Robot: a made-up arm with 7 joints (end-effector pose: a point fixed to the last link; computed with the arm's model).
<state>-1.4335 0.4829 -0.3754 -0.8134 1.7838 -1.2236 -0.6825</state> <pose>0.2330 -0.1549 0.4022 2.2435 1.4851 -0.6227</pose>
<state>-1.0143 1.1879 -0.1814 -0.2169 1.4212 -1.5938 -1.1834</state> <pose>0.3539 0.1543 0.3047 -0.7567 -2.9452 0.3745</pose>
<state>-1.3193 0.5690 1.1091 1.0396 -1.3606 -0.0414 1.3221</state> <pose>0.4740 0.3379 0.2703 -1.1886 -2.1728 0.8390</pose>
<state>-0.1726 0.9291 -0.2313 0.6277 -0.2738 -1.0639 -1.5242</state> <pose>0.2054 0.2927 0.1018 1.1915 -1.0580 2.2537</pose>
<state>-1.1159 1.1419 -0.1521 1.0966 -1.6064 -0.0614 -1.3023</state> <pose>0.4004 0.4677 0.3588 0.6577 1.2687 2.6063</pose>
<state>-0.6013 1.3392 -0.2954 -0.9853 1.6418 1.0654 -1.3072</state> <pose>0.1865 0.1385 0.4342 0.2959 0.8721 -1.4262</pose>
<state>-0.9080 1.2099 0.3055 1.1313 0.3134 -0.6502 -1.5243</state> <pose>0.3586 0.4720 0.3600 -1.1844 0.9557 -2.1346</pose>
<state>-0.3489 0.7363 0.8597 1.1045 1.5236 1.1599 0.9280</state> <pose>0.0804 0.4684 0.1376 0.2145 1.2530 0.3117</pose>
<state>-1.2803 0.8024 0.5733 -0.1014 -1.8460 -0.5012 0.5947</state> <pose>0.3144 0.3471 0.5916 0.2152 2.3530 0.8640</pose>
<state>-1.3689 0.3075 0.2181 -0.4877 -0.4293 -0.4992 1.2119</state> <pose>0.2607 0.1038 0.5579 -0.3909 2.7115 0.9719</pose>
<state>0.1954 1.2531 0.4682 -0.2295 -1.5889 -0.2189 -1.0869</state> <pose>0.2450 0.3449 0.3827 0.9901 0.5976 2.5755</pose>
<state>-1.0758 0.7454 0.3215 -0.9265 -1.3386 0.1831 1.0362</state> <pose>0.2077 0.1226 0.5415 0.3282 2.1227 2.1972</pose>
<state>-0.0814 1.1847 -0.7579 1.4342 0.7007 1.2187 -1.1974</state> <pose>-0.1005 0.5574 0.2798 -1.1122 0.9327 1.0309</pose>
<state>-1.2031 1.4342 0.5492 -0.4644 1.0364 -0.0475 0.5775</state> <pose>0.1002 0.1736 0.6772 2.2957 -0.1421 -0.4779</pose>
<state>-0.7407 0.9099 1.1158 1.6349 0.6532 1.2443 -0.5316</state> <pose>0.1385 0.4006 0.0593 -2.0037 -0.6406 0.1494</pose>
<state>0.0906 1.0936 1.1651 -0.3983 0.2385 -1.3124 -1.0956</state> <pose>0.1353 0.2393 0.4685 0.8020 2.0342 -1.8419</pose>
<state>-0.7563 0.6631 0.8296 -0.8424 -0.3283 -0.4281 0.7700</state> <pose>0.1026 0.2355 0.5072 1.6950 -2.0026 -1.5352</pose>
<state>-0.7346 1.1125 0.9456 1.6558 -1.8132 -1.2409 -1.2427</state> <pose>0.0595 0.5400 0.1860 0.9608 -1.3926 -1.2266</pose>
